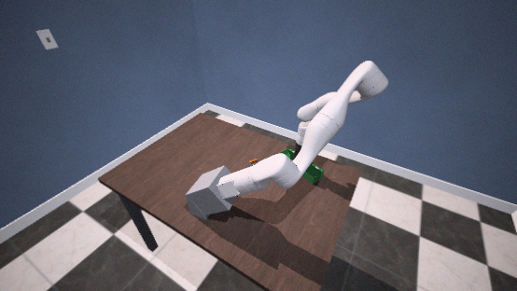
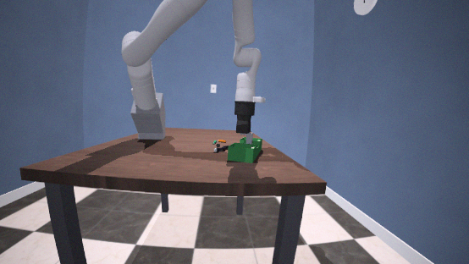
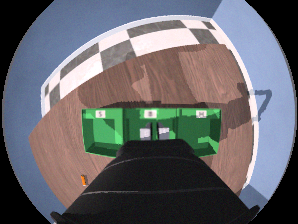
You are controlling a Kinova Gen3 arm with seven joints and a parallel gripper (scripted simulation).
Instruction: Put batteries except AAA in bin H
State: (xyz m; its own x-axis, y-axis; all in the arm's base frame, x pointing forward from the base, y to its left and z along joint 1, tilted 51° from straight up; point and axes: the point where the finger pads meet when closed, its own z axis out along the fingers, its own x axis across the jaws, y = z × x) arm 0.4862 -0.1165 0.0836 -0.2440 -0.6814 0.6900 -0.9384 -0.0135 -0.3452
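Right now the green bin is 10 mm to the left of my hand and 10 mm below it. The rest, counted from my hand: green cell (150 mm behind, 210 mm to the left, 30 mm below); then orange cell (110 mm behind, 250 mm to the left, 30 mm below); then dark piece (120 mm behind, 130 mm to the left, 30 mm below).
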